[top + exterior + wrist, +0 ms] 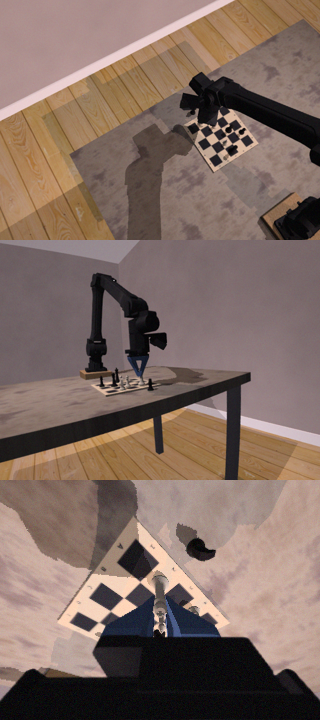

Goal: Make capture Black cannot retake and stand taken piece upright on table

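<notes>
Right now my hand is 10 mm above the tall white piece. Round my hand: black piece: 70 mm behind, 80 mm to the right, 20 mm below; then chessboard: 70 mm behind, 40 mm to the right, 50 mm below.
</notes>
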